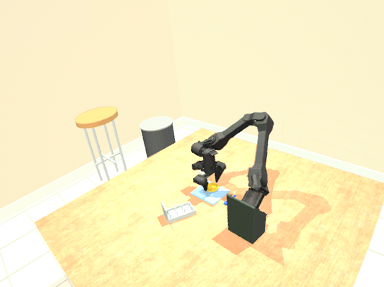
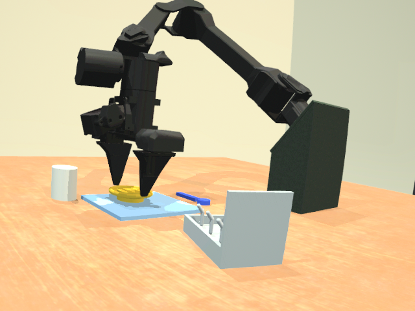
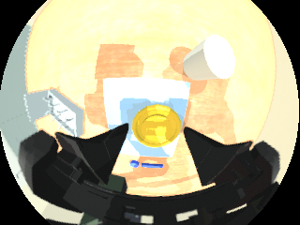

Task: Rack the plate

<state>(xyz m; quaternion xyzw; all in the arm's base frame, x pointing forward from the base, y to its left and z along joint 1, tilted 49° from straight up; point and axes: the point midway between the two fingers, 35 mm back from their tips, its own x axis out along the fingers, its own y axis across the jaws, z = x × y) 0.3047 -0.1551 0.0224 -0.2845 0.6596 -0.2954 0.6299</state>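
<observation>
The yellow plate lies right at my gripper tip. From my gripper tip the other things lie so: blue spoon (130 mm behind, 20 mm to the left, 20 mm below); white cup (90 mm ahead, 50 mm to the right); light blue mat (10 mm behind, 20 mm to the left, 20 mm below).
</observation>
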